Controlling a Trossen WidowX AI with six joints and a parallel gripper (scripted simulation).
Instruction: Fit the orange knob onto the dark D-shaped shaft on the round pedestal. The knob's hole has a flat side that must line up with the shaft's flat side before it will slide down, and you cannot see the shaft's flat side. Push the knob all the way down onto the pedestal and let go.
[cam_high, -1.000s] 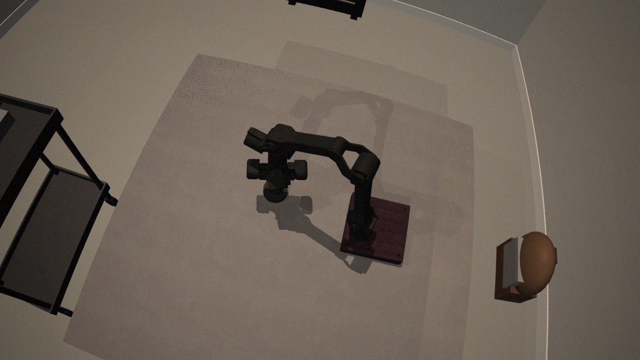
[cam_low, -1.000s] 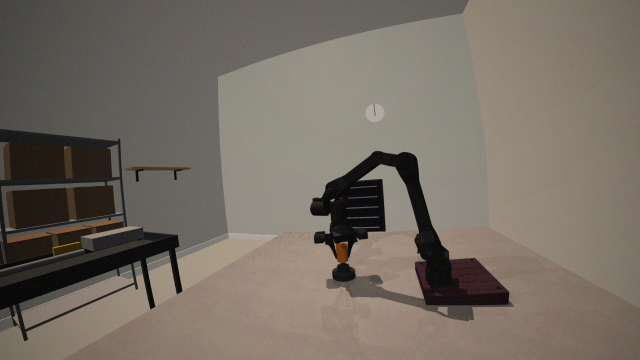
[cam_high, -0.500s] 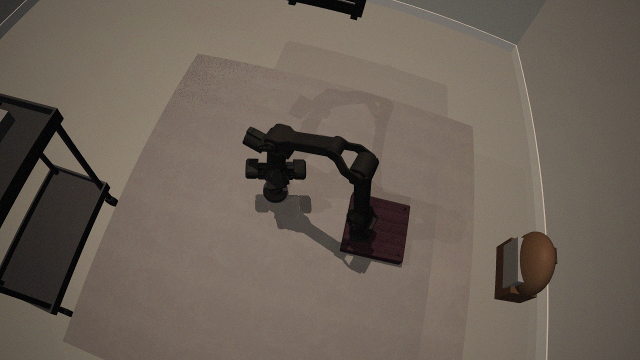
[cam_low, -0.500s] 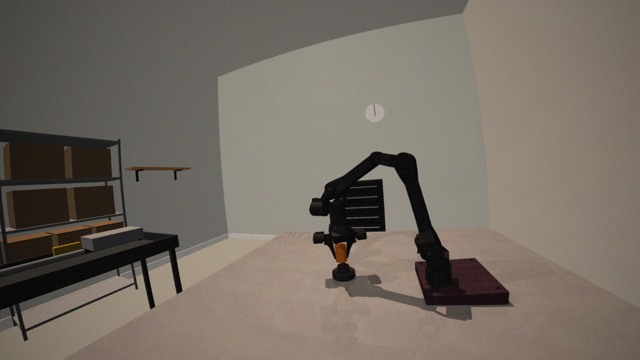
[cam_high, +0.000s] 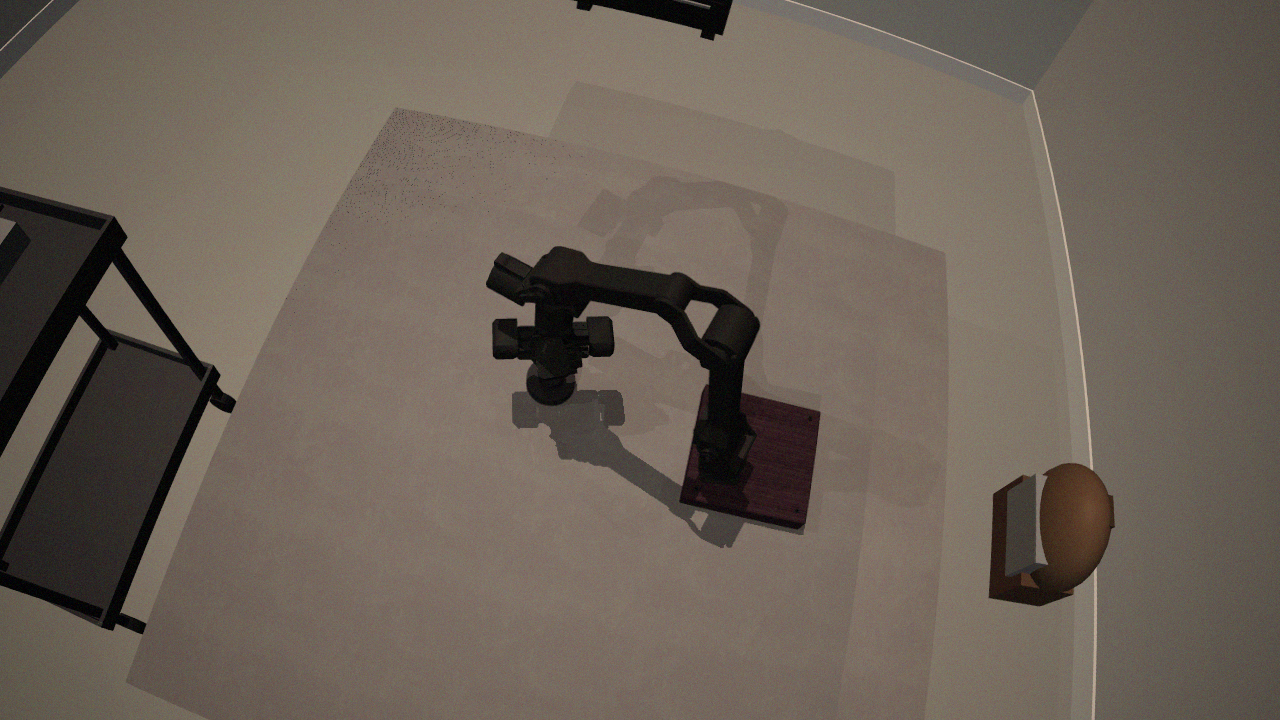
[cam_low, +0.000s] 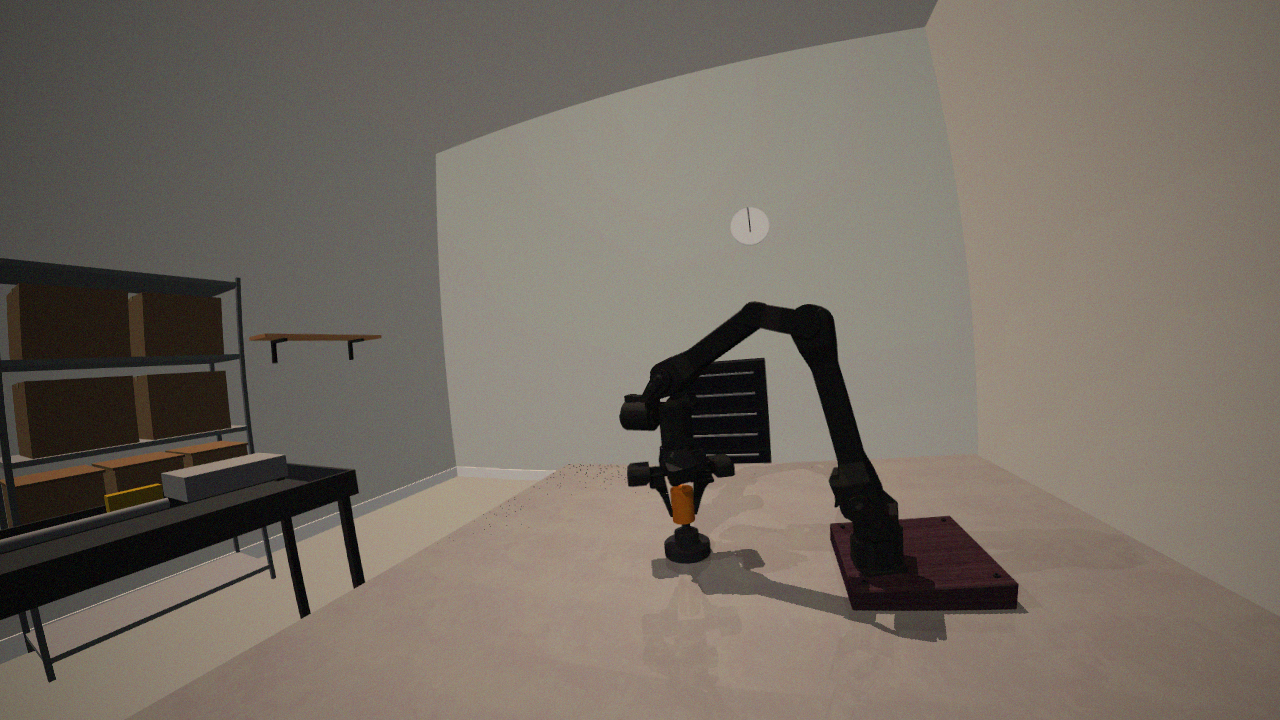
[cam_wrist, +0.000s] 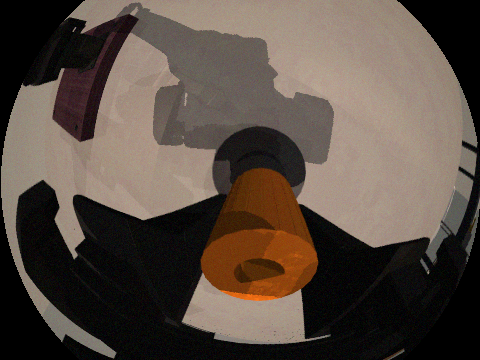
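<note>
My gripper tip is 40 mm above the dark pedestal. The rest, counted from my gripper tip: orange knob: 20 mm above.
</note>
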